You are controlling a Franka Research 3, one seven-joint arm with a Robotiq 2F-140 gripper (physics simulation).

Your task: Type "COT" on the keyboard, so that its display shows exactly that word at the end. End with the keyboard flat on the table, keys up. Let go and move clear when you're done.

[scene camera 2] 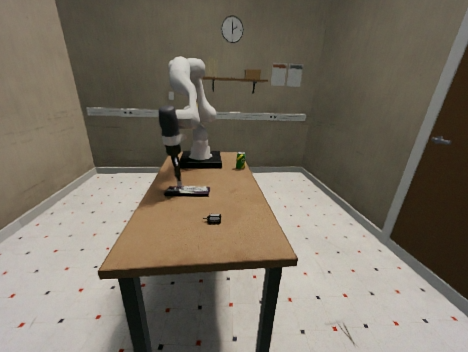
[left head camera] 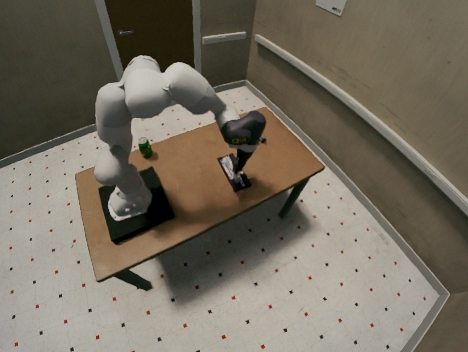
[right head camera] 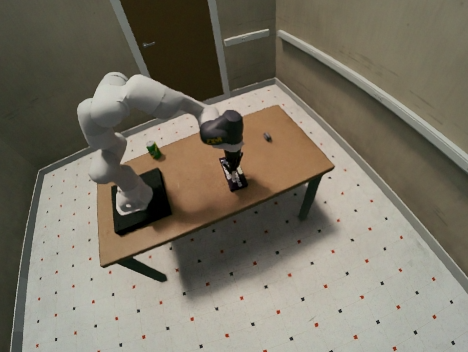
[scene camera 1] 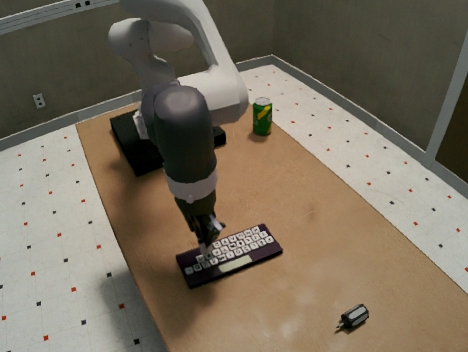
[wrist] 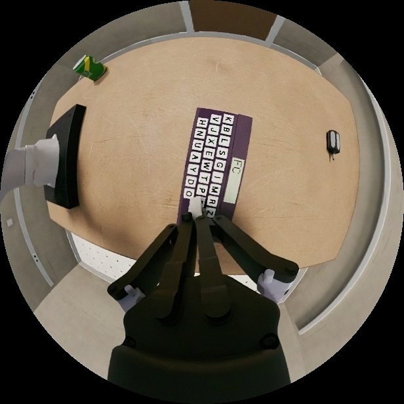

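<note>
The purple keyboard (left head camera: 227, 165) (right head camera: 239, 185) (scene camera 1: 272, 248) (scene camera 2: 200, 191) (wrist: 243, 135) lies flat on the table with its white letter keys up. Its display (scene camera 1: 235, 263) (wrist: 233, 186) reads "FC" in the wrist view; the text is not legible in scene camera 1. My gripper (scene camera 1: 205, 251) (scene camera 2: 180, 184) (wrist: 196, 204) is shut and empty. It points down, with its tips at the keys near one end of the keyboard, beside the O, P and Z keys. The tips cover part of the keys there, and I cannot tell whether they touch or press one.
A green can (left head camera: 145, 147) (right head camera: 153, 150) (scene camera 1: 262, 116) (scene camera 2: 240, 160) (wrist: 90, 68) stands near the robot's black base (scene camera 1: 135, 150) (wrist: 70, 165). A small dark grey object with a thin tip (right head camera: 267, 136) (scene camera 1: 355, 316) (scene camera 2: 214, 219) (wrist: 333, 142) lies on the table (scene camera 1: 300, 225) beyond the keyboard's display side.
</note>
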